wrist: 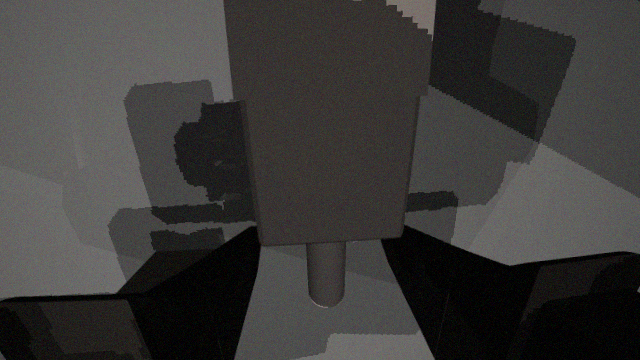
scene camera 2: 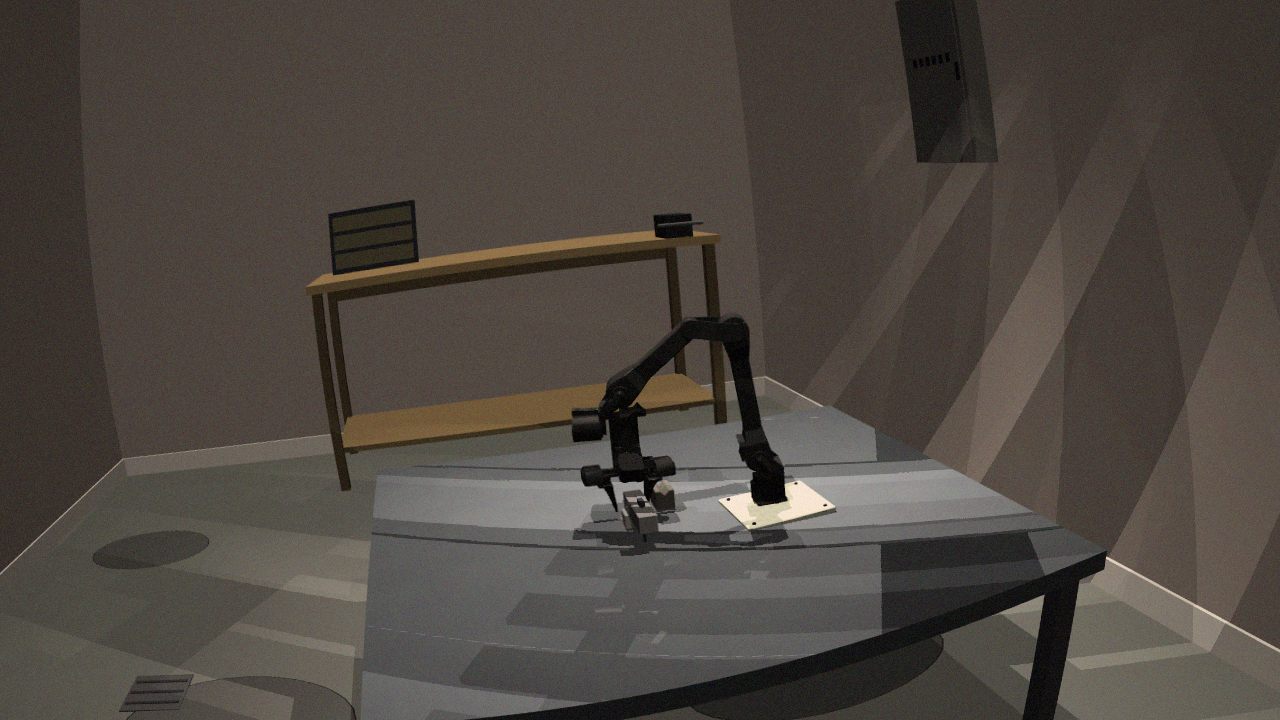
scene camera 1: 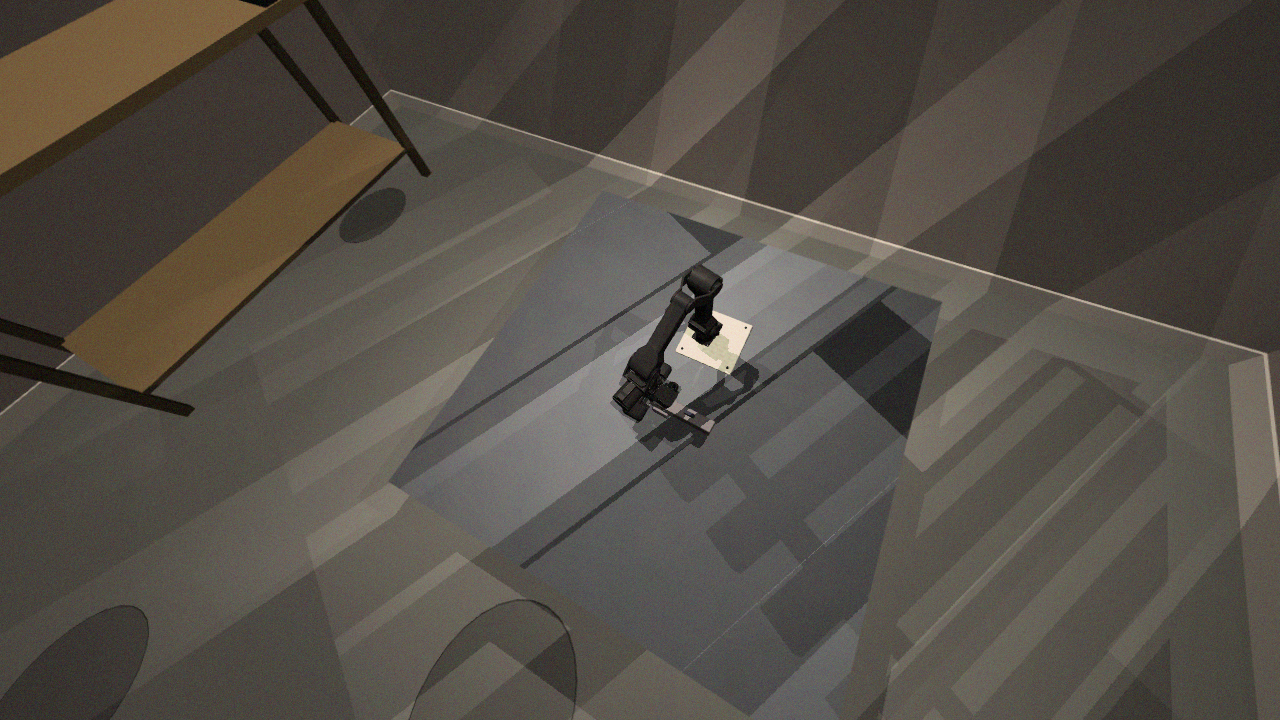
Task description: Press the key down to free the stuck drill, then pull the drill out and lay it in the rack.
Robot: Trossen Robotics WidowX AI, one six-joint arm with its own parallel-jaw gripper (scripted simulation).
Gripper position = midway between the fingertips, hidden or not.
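Note:
My gripper [scene camera 2: 631, 509] [wrist: 320, 230] [scene camera 1: 648, 398] holds nothing and is open. A drill [wrist: 326, 262] and a rack [wrist: 160, 266] are visible as well.

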